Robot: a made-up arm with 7 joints.
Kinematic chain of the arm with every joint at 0, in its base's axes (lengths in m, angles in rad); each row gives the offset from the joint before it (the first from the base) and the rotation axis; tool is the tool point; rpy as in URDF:
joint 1: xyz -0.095 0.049 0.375 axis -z
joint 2: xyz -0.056 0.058 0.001 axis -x
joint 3: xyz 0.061 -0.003 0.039 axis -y
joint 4: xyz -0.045 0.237 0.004 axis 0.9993 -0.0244 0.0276
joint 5: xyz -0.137 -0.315 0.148 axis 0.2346 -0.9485 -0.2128
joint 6: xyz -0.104 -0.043 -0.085 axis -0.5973 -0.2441 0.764
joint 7: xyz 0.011 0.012 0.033 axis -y
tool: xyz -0.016 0.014 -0.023 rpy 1.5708 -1.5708 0
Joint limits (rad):
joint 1: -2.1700..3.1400
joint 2: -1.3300..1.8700
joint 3: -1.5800..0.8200
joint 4: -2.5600..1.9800
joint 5: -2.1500..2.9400
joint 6: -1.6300..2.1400
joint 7: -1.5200..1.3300
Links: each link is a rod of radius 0.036 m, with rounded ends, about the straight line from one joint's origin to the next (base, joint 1, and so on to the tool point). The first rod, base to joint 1, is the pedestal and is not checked.
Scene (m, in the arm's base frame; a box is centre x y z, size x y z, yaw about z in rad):
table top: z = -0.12
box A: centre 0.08 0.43 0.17 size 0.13 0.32 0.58 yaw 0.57
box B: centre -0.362 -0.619 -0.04 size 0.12 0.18 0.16 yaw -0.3
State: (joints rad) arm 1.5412 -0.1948 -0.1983 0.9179 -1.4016 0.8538 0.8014
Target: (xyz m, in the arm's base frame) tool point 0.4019 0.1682 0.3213
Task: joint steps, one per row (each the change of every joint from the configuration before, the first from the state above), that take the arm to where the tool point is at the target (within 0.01 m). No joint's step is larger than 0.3 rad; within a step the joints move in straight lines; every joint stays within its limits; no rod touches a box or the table.
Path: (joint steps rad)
1: 0.2871 -0.0281 0.2488 0.2655 -0.1509 0.1295 -0.0426
2: 0.2872 -0.0280 0.2488 0.2656 -0.1510 0.1296 -0.0426
3: 0.2871 -0.0281 0.2489 0.2655 -0.1509 0.1295 -0.0426
4: 0.2871 -0.0280 0.2488 0.2655 -0.1510 0.1295 -0.0426
5: -0.2774 -0.0876 -0.2518 -0.1436 0.1625 -0.0485 0.0709
6: -0.2774 -0.0875 -0.2519 -0.1437 0.1625 -0.0485 0.0710
7: -0.2774 -0.0875 -0.2518 -0.1436 0.1625 -0.0485 0.0710
8: 0.0973 -0.2545 -0.1006 0.1043 0.1995 -0.2175 0.0111
9: 0.0974 -0.2544 -0.1005 0.1044 0.1995 -0.2174 0.0112

